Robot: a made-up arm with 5 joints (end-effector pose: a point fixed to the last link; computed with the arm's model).
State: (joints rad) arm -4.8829 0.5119 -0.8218 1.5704 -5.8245
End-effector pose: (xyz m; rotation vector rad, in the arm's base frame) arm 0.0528 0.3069 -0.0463 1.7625 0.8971 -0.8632
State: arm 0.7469 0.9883 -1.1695 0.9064 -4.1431
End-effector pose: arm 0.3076 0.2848 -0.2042 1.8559 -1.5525 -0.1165
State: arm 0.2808 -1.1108 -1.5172 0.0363 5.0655
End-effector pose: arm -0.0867 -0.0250 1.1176 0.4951 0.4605 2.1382
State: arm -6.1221 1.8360 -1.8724 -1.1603 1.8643
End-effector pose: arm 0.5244 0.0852 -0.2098 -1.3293 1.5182 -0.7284
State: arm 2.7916 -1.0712 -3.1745 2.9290 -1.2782
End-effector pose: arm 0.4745 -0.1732 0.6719 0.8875 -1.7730 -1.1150
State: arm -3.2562 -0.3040 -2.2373 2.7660 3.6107
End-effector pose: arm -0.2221 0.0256 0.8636 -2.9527 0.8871 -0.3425
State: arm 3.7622 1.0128 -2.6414 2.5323 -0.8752
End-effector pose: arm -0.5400 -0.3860 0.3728 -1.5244 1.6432 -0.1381
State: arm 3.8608 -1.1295 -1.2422 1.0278 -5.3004
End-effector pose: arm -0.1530 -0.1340 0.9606 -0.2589 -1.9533 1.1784
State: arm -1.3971 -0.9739 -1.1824 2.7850 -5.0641
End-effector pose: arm 0.0268 -0.1526 0.6719 -0.7626 2.8357 0.9511
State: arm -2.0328 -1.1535 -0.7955 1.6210 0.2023
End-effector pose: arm -0.1491 -0.2994 0.6413 1.2556 -2.5780 0.2892
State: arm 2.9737 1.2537 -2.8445 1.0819 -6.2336
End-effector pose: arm -0.8806 0.1492 0.3996 -0.2858 -2.6178 -0.0405
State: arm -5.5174 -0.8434 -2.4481 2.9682 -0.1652
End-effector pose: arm -0.1334 -0.1283 0.8755 -2.6898 -1.3511 -0.4688
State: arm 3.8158 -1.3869 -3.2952 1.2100 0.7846
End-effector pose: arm 0.6781 0.5419 0.4187 0.0199 0.3608 1.4445
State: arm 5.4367 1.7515 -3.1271 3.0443 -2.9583
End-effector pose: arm 0.3803 -0.4298 0.1427 -0.7366 -1.3018 -0.5372
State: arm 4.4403 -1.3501 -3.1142 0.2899 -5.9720
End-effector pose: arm 0.2421 0.8678 0.4113 -0.5418 1.0067 1.4515
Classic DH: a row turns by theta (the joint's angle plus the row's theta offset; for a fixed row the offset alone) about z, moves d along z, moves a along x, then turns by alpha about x. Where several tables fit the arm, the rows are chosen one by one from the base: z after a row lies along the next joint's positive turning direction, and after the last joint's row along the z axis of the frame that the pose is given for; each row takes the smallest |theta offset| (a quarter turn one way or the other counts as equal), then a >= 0, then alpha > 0; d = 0 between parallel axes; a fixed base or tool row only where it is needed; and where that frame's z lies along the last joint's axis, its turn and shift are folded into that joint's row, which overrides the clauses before.
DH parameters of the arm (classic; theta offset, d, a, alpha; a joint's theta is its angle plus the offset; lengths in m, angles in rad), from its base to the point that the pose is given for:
joint 1: 0 0.319 0 -1.5708
joint 2: -1.3854 0 0.2605 0
joint 3: -0.4087 0 -0.483 0
joint 4: -1.3474 0 -0.111 1.5708
joint 5: 3.1416 0.142 0 0

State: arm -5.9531 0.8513 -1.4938 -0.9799 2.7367
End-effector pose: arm 0.6889 0.2360 0.2568 -0.5459 1.4181 -0.0598
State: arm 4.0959 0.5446 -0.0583 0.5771 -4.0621
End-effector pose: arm 0.0127 0.0180 -0.1193 -1.5940 -2.1707 -1.5840
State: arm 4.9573 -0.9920 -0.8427 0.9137 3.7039
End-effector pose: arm 0.1016 -0.4065 0.7278 1.8251 1.3215 -0.4164
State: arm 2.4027 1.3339 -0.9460 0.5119 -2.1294
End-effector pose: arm -0.1026 0.0935 -0.3193 -1.7468 2.0940 -1.3048
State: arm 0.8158 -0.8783 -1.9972 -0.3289 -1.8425
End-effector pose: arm -0.1819 -0.1933 1.1367 -0.0182 -0.0739 2.1141
